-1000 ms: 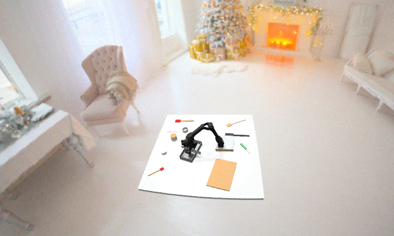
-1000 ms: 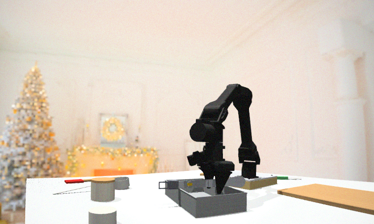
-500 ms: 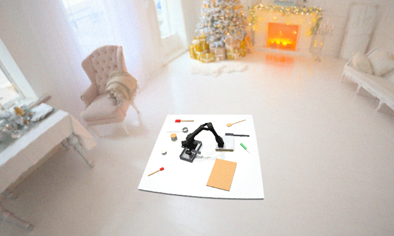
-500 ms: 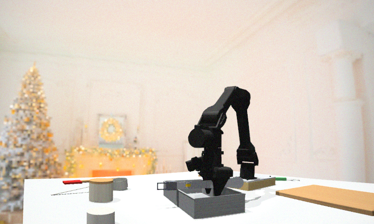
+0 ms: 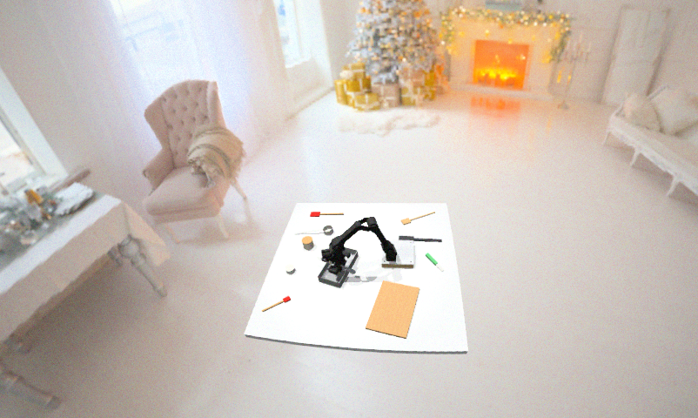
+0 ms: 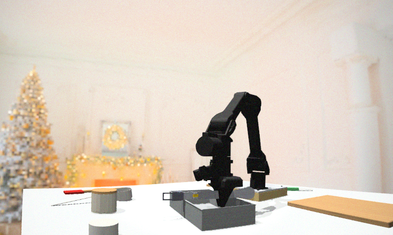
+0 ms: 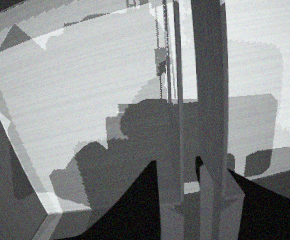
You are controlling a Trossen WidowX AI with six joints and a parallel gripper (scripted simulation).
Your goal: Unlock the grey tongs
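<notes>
The grey roasting tin lies 4 cm to the right of my gripper tip and 2 cm ahead of it. From my gripper tip the other things lie so: green-handled tool (62 cm behind, 13 cm to the right, 2 cm below); wooden board (37 cm behind, 24 cm to the left, 2 cm below); lidded cream jar (30 cm ahead, 22 cm to the right, 1 cm above).
</notes>
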